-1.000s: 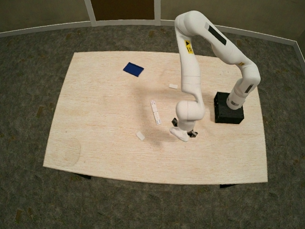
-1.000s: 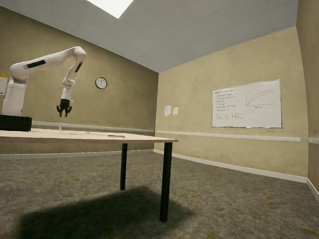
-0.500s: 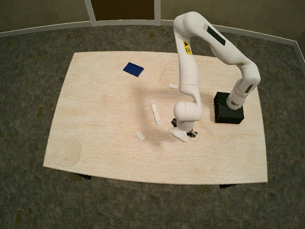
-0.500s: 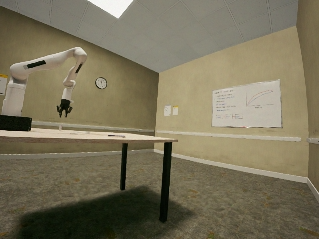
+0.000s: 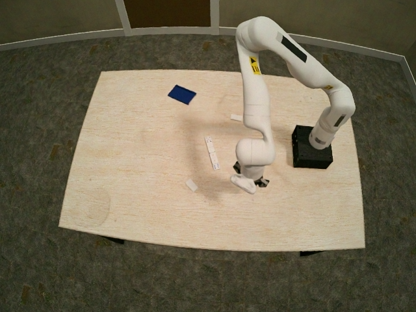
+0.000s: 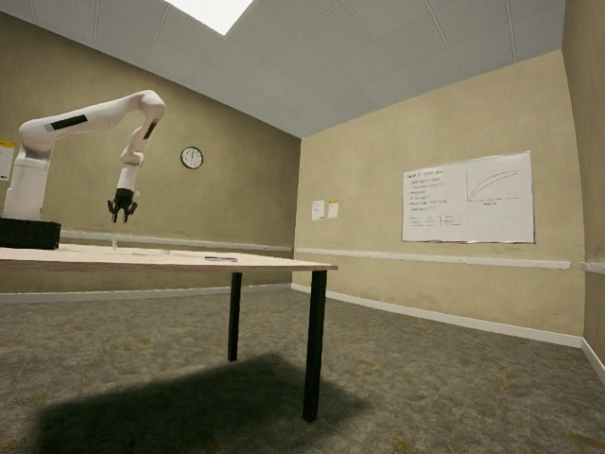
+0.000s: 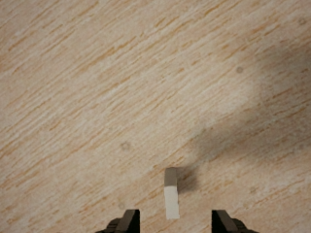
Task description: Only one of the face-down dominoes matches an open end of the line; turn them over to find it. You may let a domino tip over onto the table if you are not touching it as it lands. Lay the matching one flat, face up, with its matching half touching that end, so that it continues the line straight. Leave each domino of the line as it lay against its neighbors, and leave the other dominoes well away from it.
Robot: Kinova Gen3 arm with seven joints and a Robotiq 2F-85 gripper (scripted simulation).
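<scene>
My gripper is now 11 cm above the white domino, 1 cm to the left of it and 1 cm past it.
</scene>
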